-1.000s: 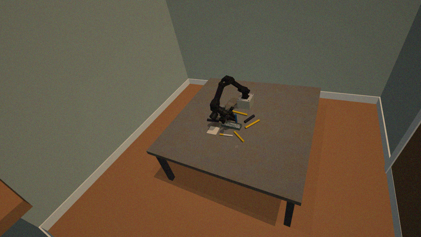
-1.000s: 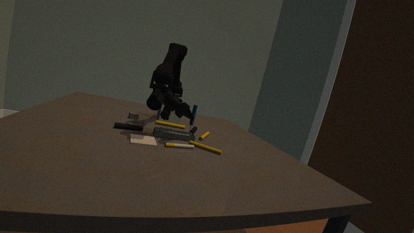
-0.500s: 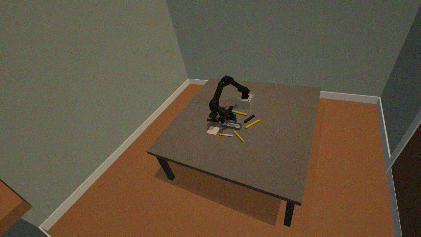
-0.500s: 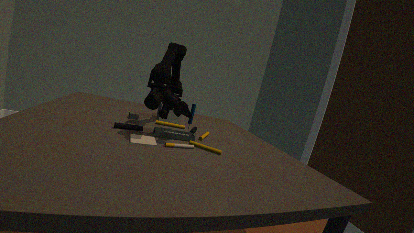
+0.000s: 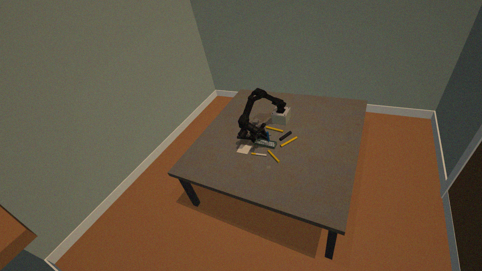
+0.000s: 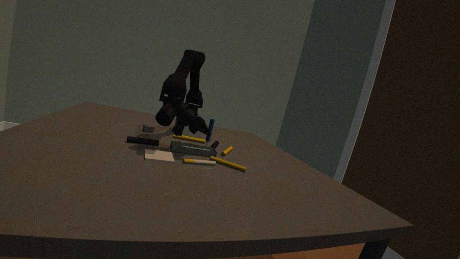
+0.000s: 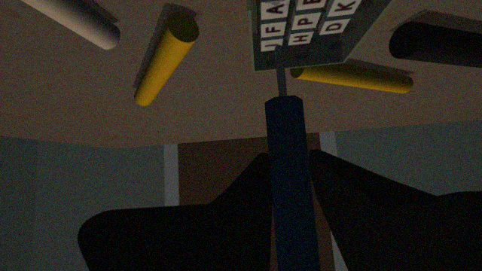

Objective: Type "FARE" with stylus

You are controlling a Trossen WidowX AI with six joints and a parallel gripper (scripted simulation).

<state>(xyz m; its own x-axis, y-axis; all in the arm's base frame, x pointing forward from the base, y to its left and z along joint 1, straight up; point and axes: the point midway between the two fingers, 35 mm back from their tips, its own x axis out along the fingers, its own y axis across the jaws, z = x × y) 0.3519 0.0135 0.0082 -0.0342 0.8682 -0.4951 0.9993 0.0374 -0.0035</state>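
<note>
The white-and-yellow stick lies 11 cm ahead of my gripper tip, 5 cm to the right of it and 8 cm below it. Round my gripper tip: white card: 10 cm ahead, 18 cm to the right, 9 cm below; then blue stylus: 2 cm below.
</note>
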